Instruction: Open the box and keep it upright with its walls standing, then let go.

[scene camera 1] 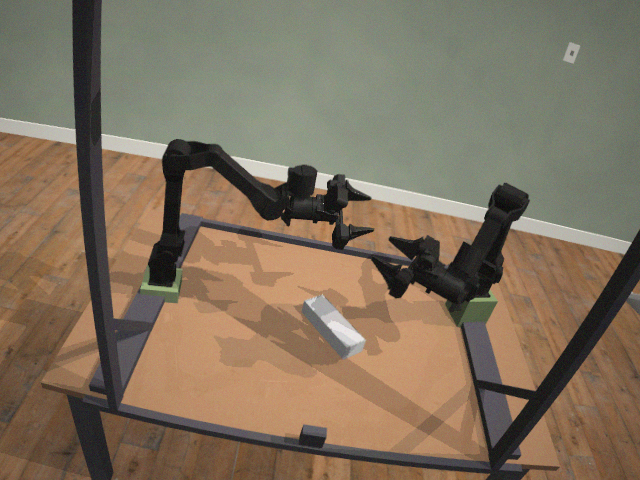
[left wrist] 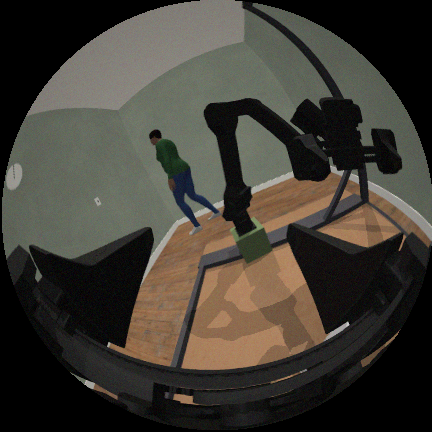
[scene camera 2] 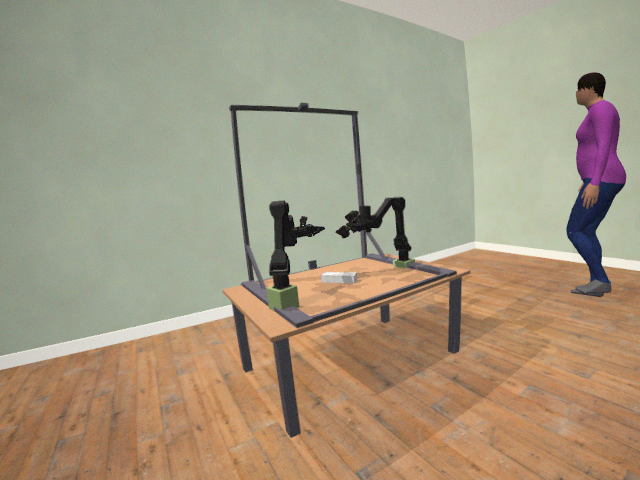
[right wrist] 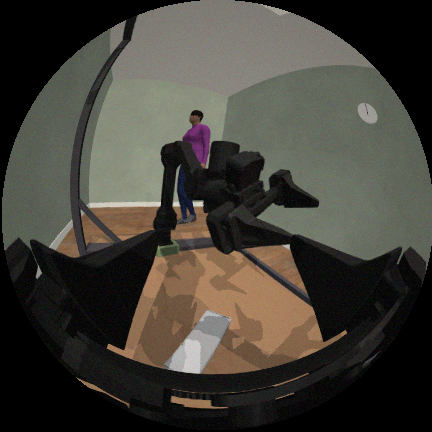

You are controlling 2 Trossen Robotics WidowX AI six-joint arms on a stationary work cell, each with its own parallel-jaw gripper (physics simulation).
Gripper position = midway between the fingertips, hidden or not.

My left gripper [scene camera 1: 372, 214] is open, holding nothing. My right gripper [scene camera 1: 380, 247] is open and holds nothing. Further things: a gantry post [right wrist: 83, 119].
My left gripper shows as well in the left wrist view [left wrist: 221, 232] and in the right wrist view [right wrist: 308, 218]. My right gripper shows as well in the left wrist view [left wrist: 369, 163] and in the right wrist view [right wrist: 227, 240].
